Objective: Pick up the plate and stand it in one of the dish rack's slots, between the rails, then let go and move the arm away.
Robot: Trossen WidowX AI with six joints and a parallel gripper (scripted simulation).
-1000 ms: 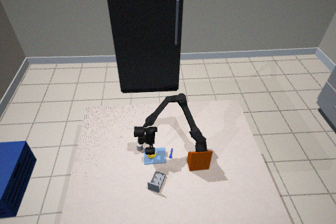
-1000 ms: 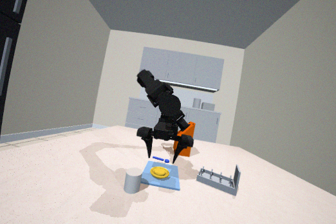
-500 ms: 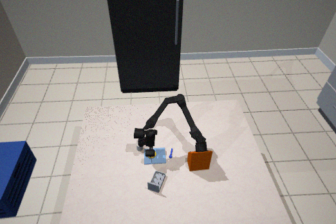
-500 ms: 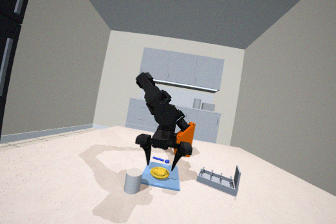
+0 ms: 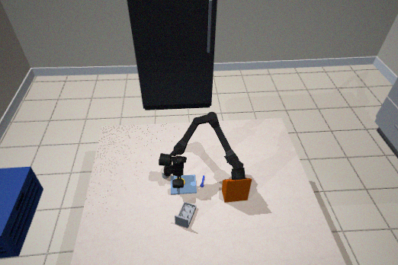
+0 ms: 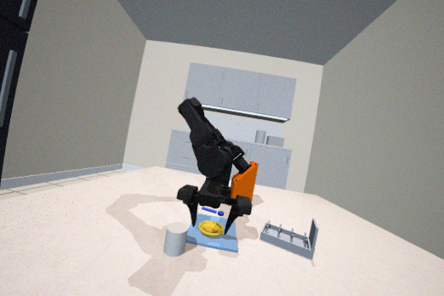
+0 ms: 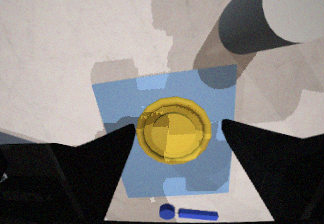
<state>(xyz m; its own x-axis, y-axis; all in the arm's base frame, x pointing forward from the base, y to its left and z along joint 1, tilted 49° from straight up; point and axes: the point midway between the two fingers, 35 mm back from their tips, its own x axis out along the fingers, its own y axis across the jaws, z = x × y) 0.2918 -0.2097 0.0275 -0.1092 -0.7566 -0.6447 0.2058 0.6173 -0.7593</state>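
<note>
The yellow plate lies right at my gripper tip. Round my gripper tip: dish rack (220 mm to the left, 10 mm above); blue spoon (140 mm behind, 30 mm to the left, 10 mm below); light blue mat (30 mm behind, 10 mm to the left, 10 mm below).
</note>
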